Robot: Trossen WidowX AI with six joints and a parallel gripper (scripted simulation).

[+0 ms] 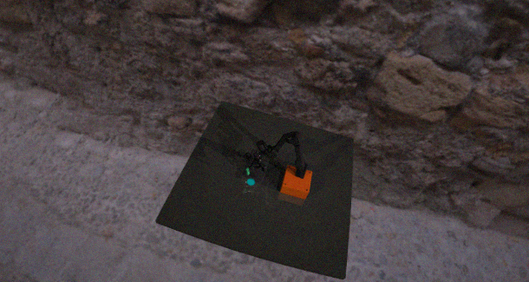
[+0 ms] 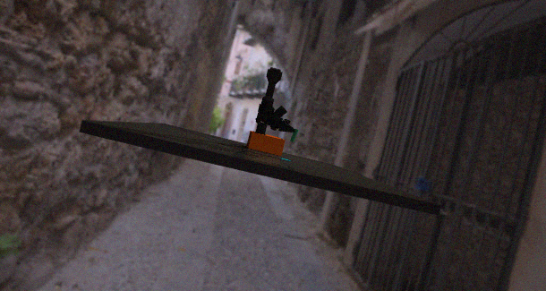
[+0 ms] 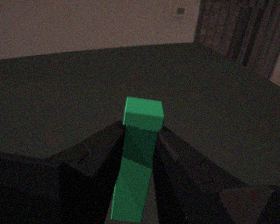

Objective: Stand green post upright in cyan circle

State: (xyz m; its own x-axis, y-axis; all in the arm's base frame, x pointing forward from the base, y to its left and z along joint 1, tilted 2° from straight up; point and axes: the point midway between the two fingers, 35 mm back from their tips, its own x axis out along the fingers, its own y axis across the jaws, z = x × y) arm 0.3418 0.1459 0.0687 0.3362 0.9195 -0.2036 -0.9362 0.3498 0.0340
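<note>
My gripper tip is now 40 mm past the cyan circle, 10 mm to the left of it and 150 mm above it. From my gripper tip the other things lie so: green post (20 mm below).
</note>
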